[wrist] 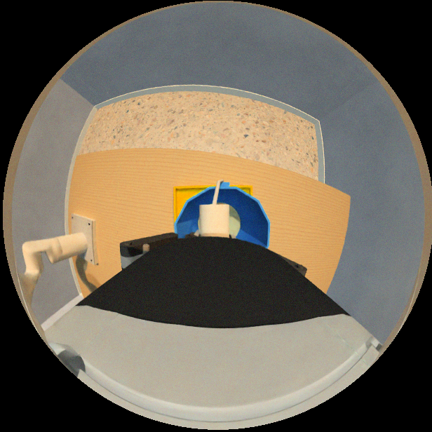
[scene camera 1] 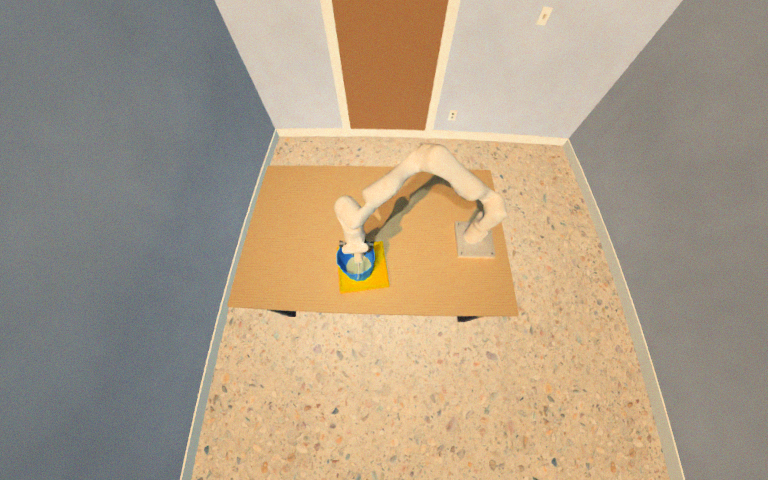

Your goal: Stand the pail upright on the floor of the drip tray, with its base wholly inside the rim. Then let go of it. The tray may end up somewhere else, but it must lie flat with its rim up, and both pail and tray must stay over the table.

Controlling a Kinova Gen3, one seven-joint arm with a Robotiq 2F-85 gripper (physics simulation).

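Seen in the pictures: gripper, between the fingertips: (scene camera 1: 358, 253); arm's base, origin of its link: (scene camera 1: 471, 235).
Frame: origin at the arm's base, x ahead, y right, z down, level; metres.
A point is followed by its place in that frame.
Note:
A blue pail (scene camera 1: 344, 264) {x 0.664, y -0.175, z -0.034 m} (wrist: 255, 219) with a pale inner base hangs or stands roughly upright, its open mouth up. Its white handle grip (scene camera 1: 357, 258) {x 0.576, y -0.217, z -0.240 m} (wrist: 214, 219) is in my gripper (scene camera 1: 357, 254) {x 0.579, y -0.181, z -0.199 m} (wrist: 214, 238), which is shut on it; the fingertips are mostly hidden. The yellow drip tray (scene camera 1: 380, 277) {x 0.488, y -0.224, z 0.022 m} (wrist: 180, 194) lies flat on the table, rim up. In the scene view the pail overlaps the tray's back left part, and its mouth reaches past the tray's left edge. The pail's underside is hidden, so I cannot tell whether it touches the tray floor.
The wooden table (scene camera 1: 430, 283) {x 0.238, y -0.253, z 0.026 m} (wrist: 125, 185) extends around the tray, whose front side is near the table's front edge. My arm's base plate (scene camera 1: 477, 249) {x -0.020, y -0.078, z 0.003 m} (wrist: 90, 232) is at the right in the scene view. The arm arches over the table's back part.

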